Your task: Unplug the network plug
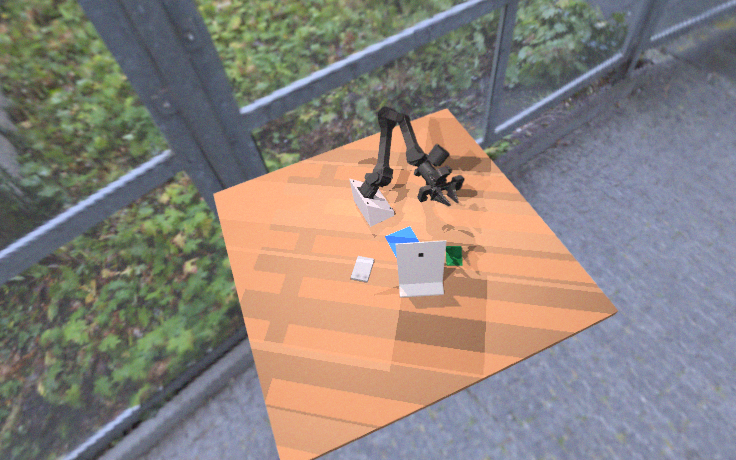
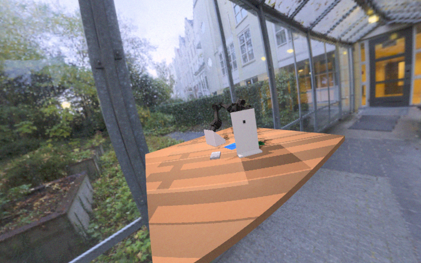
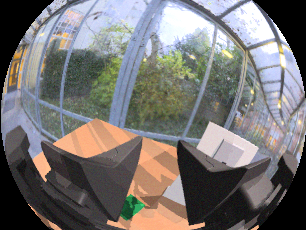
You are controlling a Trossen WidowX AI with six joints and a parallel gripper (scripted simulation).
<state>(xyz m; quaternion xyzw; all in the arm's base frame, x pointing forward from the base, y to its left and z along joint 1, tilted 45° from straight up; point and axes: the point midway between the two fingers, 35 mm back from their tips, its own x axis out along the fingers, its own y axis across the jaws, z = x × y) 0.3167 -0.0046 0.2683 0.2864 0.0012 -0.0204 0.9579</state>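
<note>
Now: gripper tip 60 mm short of the network plug, 190 mm to the left of it and 70 mm above it. From my gripper tip the other things lie so: green square: 40 mm ahead, 300 mm below; then grey panel: 80 mm ahead, 200 mm to the right, 160 mm below; then blue marked square: 130 mm behind, 140 mm to the right, 300 mm below.
</note>
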